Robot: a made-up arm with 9 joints. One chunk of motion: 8 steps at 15 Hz.
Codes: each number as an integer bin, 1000 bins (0 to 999) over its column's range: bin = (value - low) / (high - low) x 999, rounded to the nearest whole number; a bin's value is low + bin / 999 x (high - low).
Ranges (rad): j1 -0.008..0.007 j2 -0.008..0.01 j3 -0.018..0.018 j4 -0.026..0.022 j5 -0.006..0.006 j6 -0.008..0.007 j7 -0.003..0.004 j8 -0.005..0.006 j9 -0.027..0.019
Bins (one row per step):
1: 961 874 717 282 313 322 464 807 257
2: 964 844 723 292 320 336 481 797 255
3: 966 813 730 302 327 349 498 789 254
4: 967 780 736 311 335 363 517 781 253
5: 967 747 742 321 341 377 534 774 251
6: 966 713 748 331 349 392 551 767 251
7: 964 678 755 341 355 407 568 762 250
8: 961 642 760 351 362 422 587 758 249
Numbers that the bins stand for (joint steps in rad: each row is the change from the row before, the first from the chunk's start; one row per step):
1: 0.00643 0.00775 0.00784 -0.01245 -0.00224 -0.00317 0.00025 0.00389 -0.01517
2: 0.00647 0.00721 0.00805 -0.01197 -0.00216 -0.00295 0.00037 0.00378 -0.01526
3: 0.00650 0.00665 0.00831 -0.01149 -0.00207 -0.00276 0.00049 0.00369 -0.01530
4: 0.00652 0.00605 0.00852 -0.01106 -0.00198 -0.00255 0.00062 0.00360 -0.01535
5: 0.00652 0.00546 0.00874 -0.01058 -0.00190 -0.00234 0.00074 0.00352 -0.01544
6: 0.00650 0.00485 0.00895 -0.01010 -0.00181 -0.00211 0.00086 0.00345 -0.01544
7: 0.00647 0.00422 0.00921 -0.00962 -0.00174 -0.00189 0.00098 0.00339 -0.01549
8: 0.00643 0.00357 0.00939 -0.00914 -0.00165 -0.00166 0.00111 0.00335 -0.01553

